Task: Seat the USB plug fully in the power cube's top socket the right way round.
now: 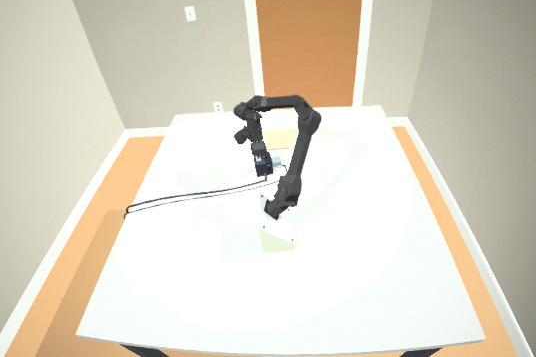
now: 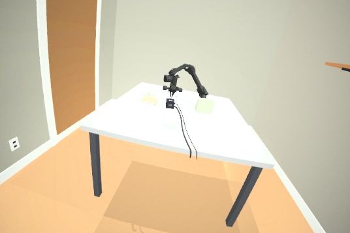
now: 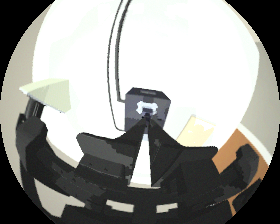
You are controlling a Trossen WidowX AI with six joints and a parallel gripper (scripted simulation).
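Right now the dark USB plug is 2 cm below my gripper tip.
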